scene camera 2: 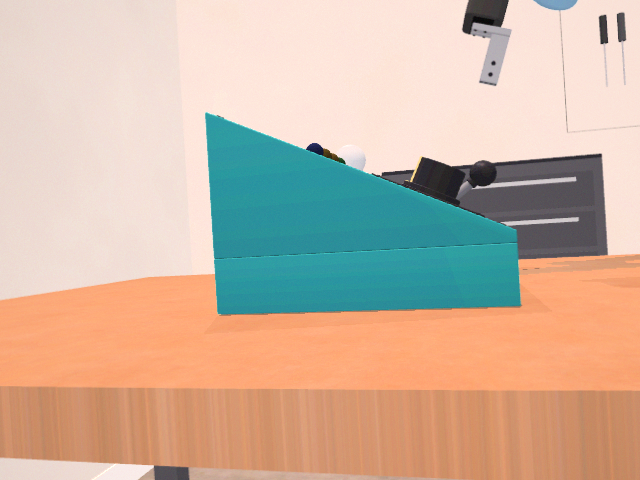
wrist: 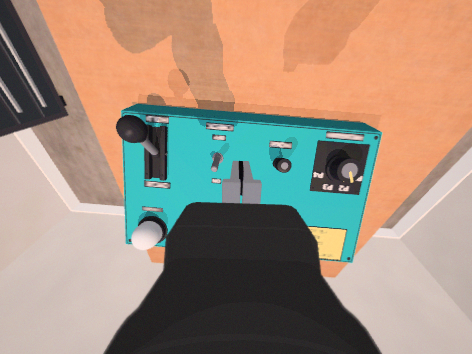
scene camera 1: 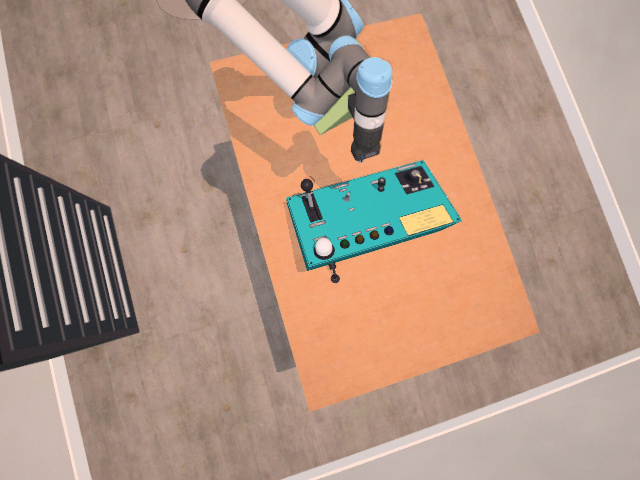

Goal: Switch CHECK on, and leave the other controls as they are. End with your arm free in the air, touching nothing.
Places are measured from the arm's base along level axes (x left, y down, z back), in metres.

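Pixels of known places: gripper, fingertip midpoint: [scene camera 2: 487,83] [wrist: 240,171] [scene camera 1: 360,160].
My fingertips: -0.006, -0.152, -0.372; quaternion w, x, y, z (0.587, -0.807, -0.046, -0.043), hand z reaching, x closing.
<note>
Ahead of a thing's pixels: the offset from my fingertips to its middle, as dx, dy, dz. "*": to the spot under its first point.
The teal control panel @[+0.027, +0.155, -0.130] [scene camera 1: 369,206] [scene camera 2: 361,222] [wrist: 295,210] stands on the table. The CHECK toggle @[-0.038, +0.122, -0.070] [scene camera 1: 346,196] [wrist: 216,161] is a small metal lever; in the wrist view its tip points toward the ON label @[* -0.034, +0.128, -0.116] [wrist: 216,181], away from the OFF label @[* -0.039, +0.165, -0.037] [wrist: 219,137]. In scene camera 2 the toggle does not show. My gripper [scene camera 1: 361,161] [scene camera 2: 488,83] [wrist: 240,171] is shut with nothing between its fingers. It hangs in the air above the panel's low side, touching nothing. In the wrist view its fingertips appear to the right of the toggle.
The black-ball lever @[-0.162, +0.095, -0.016] [scene camera 1: 307,184] [scene camera 2: 482,173] [wrist: 132,128], the MODE stick @[+0.082, +0.134, -0.059] [scene camera 1: 381,183] [wrist: 283,164], the PROGRAM knob @[+0.202, +0.132, -0.049] [scene camera 1: 415,176] [scene camera 2: 438,177] [wrist: 348,169] and a white dome @[* -0.160, +0.030, -0.224] [scene camera 1: 323,246] [scene camera 2: 352,157] [wrist: 148,235] stand up from the panel. A green block [scene camera 1: 336,114] lies behind, partly under the arm.
</note>
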